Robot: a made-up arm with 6 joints.
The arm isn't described. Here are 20 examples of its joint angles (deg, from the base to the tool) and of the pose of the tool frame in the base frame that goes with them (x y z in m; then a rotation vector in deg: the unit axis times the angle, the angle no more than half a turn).
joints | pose
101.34 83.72 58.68 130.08 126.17 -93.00 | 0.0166 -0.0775 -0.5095 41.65 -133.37 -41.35
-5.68 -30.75 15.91 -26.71 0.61 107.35 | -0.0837 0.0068 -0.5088 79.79 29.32 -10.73
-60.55 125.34 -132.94 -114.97 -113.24 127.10 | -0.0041 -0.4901 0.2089 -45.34 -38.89 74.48
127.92 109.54 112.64 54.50 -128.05 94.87 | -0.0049 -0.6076 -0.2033 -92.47 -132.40 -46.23
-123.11 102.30 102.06 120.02 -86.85 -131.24 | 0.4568 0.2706 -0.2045 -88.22 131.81 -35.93
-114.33 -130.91 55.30 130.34 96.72 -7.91 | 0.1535 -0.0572 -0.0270 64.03 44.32 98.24
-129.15 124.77 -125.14 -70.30 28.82 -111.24 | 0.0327 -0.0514 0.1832 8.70 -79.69 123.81
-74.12 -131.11 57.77 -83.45 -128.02 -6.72 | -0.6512 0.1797 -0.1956 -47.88 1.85 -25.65
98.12 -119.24 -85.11 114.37 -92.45 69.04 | -0.0112 0.4308 0.0536 -79.92 79.33 -54.17
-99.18 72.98 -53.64 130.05 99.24 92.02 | 0.0341 0.0915 -0.2291 -53.43 38.04 -60.07
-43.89 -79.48 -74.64 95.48 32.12 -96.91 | 0.1180 0.1394 -0.1406 -91.47 9.54 -97.22
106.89 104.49 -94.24 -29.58 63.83 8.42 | 0.1893 -0.0796 0.0650 73.82 52.86 66.12
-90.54 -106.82 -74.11 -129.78 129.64 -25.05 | -0.5098 0.0499 -0.4551 61.88 -67.54 -35.85
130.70 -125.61 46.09 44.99 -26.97 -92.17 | 0.3592 0.2723 -0.1860 -64.89 -117.57 -102.80
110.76 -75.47 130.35 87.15 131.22 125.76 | 0.3756 0.0432 -0.0023 89.91 -102.61 -100.00
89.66 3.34 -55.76 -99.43 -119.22 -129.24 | -0.4017 0.2435 -0.6271 99.05 -68.68 3.69
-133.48 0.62 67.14 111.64 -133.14 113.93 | -0.0450 0.4520 -0.3684 -7.73 2.82 -94.03
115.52 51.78 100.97 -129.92 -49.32 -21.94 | 0.0338 -0.3216 -0.1612 -80.67 -130.40 -45.27
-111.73 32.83 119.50 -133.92 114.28 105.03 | 0.1304 -0.2374 0.0094 87.14 85.52 56.35
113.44 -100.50 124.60 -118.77 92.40 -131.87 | -0.1130 0.1995 -0.4137 23.74 -21.84 -98.51
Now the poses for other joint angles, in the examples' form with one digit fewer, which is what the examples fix.
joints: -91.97 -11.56 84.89 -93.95 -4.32 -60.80
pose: 0.050 0.055 -0.192 23.9 5.9 -7.3
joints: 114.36 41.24 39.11 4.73 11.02 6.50
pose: -0.207 -0.082 -0.155 -22.9 77.0 109.4
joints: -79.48 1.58 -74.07 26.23 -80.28 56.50
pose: 0.151 -0.461 -0.108 -81.0 -119.8 8.7
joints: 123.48 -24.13 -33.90 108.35 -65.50 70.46
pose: 0.001 0.346 -0.503 109.0 -67.6 42.1
